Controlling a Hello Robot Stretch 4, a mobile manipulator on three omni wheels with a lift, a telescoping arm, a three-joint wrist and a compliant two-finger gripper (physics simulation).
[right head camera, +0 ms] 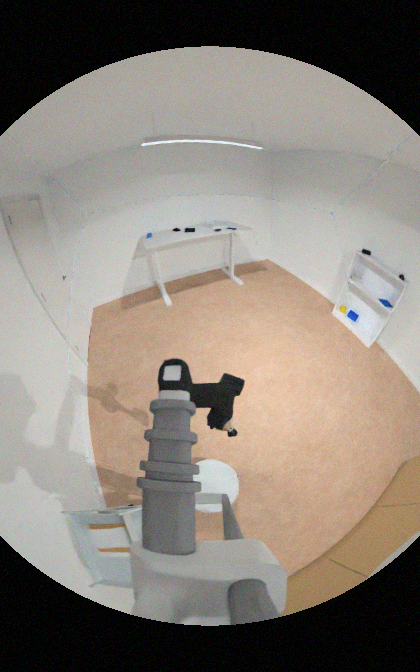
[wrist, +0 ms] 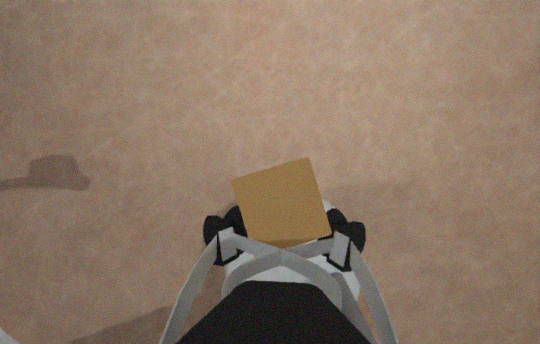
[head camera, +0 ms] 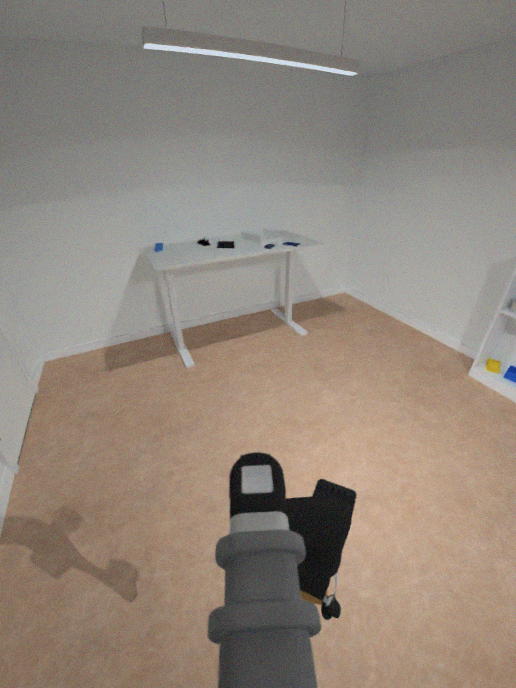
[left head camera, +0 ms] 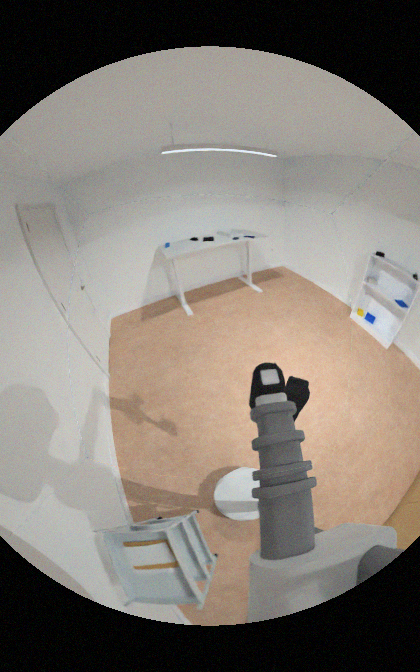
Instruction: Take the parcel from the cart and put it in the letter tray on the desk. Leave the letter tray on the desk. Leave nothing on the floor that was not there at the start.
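Places are measured from the robot's base along level axes (x left, y back, z up), in millimetres.
Pixels of known places: gripper, fingertip midpoint: (wrist: pixel 285 227) (head camera: pixel 309 601).
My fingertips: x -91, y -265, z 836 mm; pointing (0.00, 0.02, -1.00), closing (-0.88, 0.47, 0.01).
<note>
Behind a point stands the place of what it marks.
The parcel, a small brown box (wrist: pixel 282 202) @(x -100, y -291, z 890 mm) (head camera: pixel 311 597) @(x -92, y -264, z 868 mm), sits between the two fingertips in the wrist view, turned slightly. My gripper (wrist: pixel 285 227) @(x -91, y -265, z 836 mm) is shut on it and holds it above the floor. The desk (head camera: pixel 211 256) @(x 270, y -2402, z 923 mm) (left head camera: pixel 200 248) (right head camera: pixel 190 237) is white and stands against the far wall, well away from the gripper. A pale, tray-like shape (head camera: pixel 262 236) @(x -182, y -3105, z 926 mm), perhaps the letter tray, is on the right half of the desk top; it is too small to tell clearly. The grey-blue cart (left head camera: pixel 172 585) (right head camera: pixel 80 537) is at the lower left, behind the gripper.
On the desk are a blue item (head camera: pixel 158 247) @(x 756, y -2667, z 953 mm), a black item (head camera: pixel 226 244) @(x 160, y -2662, z 955 mm) and dark blue items (head camera: pixel 291 243) @(x -419, y -2716, z 935 mm). A white shelf unit (left head camera: pixel 359 295) (right head camera: pixel 341 295) stands by the right wall. A wooden cabinet (right head camera: pixel 350 545) is at the lower right. The robot's round white base (right head camera: pixel 217 485) shows below the arm.
</note>
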